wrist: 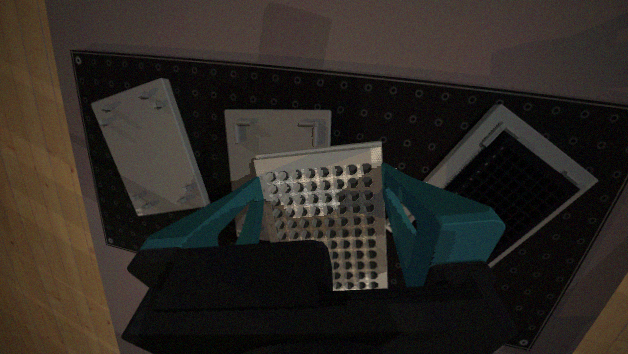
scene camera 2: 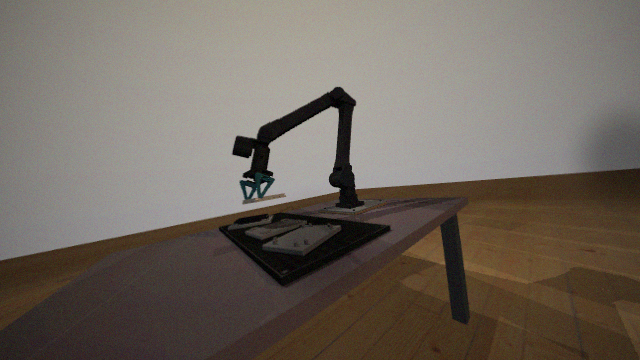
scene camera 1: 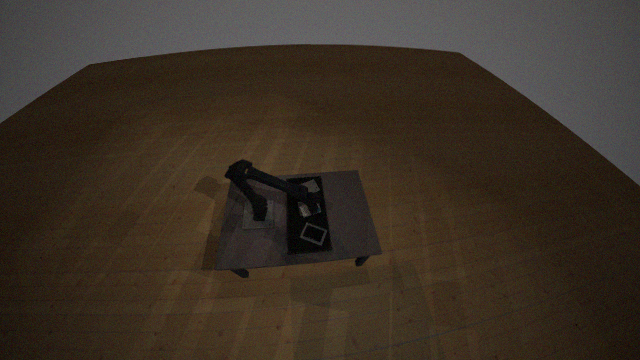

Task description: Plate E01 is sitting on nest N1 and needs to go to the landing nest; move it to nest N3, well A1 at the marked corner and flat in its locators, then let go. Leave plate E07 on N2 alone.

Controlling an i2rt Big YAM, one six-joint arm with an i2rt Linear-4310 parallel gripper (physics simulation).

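Plate E01, pale with round wells, is between the teal fingers of my gripper. The gripper is shut on it and holds it well above the board. In the wrist view the plate overlaps the lower part of a middle grey nest with corner locators. Another bare nest with pegs lies to its left. Black plate E07 sits in the right-hand nest. Nest labels and the A1 mark cannot be made out.
The nests lie at different angles on a black perforated board. The board lies on a grey-brown table. The arm's pale base plate is on the table beside the board. The lighting is dim.
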